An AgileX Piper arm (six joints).
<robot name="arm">
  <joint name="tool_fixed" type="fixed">
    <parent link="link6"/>
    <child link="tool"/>
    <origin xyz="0 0 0" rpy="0 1.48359 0"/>
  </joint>
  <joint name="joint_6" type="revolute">
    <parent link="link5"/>
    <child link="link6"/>
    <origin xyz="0.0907 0 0.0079" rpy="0 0 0"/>
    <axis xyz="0.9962 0 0.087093"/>
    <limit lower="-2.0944" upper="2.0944"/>
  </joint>
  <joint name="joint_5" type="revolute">
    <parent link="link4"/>
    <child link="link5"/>
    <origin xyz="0 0 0" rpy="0 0 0"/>
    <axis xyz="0 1 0"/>
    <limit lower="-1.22" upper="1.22"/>
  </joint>
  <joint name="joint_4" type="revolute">
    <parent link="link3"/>
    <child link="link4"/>
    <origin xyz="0.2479 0 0.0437" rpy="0 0 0"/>
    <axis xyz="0.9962 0 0.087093"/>
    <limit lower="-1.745" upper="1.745"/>
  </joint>
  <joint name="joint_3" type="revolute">
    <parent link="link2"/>
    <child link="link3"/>
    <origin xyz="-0.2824 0 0.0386" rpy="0 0 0"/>
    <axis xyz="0 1 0"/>
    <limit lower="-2.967" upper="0"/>
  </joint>
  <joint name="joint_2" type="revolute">
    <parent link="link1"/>
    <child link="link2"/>
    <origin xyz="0 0 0" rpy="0 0 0"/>
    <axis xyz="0 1 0"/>
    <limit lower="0" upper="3.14"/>
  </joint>
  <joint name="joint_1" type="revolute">
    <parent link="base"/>
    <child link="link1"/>
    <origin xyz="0 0 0.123" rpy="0 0 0"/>
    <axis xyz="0 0 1"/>
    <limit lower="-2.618" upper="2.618"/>
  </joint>
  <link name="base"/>
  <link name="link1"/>
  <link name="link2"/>
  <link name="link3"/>
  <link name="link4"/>
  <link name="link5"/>
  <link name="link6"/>
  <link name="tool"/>
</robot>
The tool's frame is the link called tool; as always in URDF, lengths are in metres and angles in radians.
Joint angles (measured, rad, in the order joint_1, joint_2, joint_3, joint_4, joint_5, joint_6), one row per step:
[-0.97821, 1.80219, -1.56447, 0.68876, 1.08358, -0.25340]
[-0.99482, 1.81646, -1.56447, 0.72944, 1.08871, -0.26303]
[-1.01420, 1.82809, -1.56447, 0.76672, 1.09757, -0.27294]
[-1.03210, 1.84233, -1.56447, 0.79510, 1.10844, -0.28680]
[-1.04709, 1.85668, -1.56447, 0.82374, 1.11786, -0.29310]
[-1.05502, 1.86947, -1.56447, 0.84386, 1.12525, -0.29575]
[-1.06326, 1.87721, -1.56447, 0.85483, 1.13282, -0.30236]
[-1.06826, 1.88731, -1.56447, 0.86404, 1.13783, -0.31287]
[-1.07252, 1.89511, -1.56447, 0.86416, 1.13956, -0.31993]
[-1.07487, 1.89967, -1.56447, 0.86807, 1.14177, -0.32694]
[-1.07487, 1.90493, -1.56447, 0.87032, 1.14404, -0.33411]
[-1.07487, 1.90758, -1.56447, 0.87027, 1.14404, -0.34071]
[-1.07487, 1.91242, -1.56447, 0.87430, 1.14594, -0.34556]
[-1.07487, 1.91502, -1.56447, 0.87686, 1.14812, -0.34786]
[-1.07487, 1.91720, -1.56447, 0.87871, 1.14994, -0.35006]
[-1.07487, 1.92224, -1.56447, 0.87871, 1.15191, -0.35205]
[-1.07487, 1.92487, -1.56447, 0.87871, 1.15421, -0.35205]
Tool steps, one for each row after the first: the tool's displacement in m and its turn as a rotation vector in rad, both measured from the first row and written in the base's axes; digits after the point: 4 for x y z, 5 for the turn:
[-0.0013, -0.0049, -0.0035, 0.03109, -0.02414, -0.01260]
[-0.0042, -0.0099, -0.0062, 0.05976, -0.04665, -0.02524]
[-0.0070, -0.0150, -0.0103, 0.08400, -0.06075, -0.03115]
[-0.0090, -0.0195, -0.0144, 0.11231, -0.07590, -0.04094]
[-0.0095, -0.0223, -0.0183, 0.13613, -0.08515, -0.04630]
[-0.0110, -0.0246, -0.0208, 0.14833, -0.08965, -0.04714]
[-0.0114, -0.0267, -0.0243, 0.15730, -0.09227, -0.04366]
[-0.0122, -0.0287, -0.0274, 0.16016, -0.08886, -0.04231]
[-0.0124, -0.0296, -0.0290, 0.16246, -0.09011, -0.03925]
[-0.0119, -0.0301, -0.0309, 0.16462, -0.08944, -0.03342]
[-0.0117, -0.0305, -0.0320, 0.16228, -0.08853, -0.02892]
[-0.0112, -0.0309, -0.0337, 0.16627, -0.08959, -0.02535]
[-0.0109, -0.0310, -0.0346, 0.16960, -0.09027, -0.02293]
[-0.0107, -0.0311, -0.0354, 0.17206, -0.09061, -0.02066]
[-0.0104, -0.0316, -0.0374, 0.17643, -0.08794, -0.01827]
[-0.0102, -0.0317, -0.0384, 0.18032, -0.08623, -0.01688]

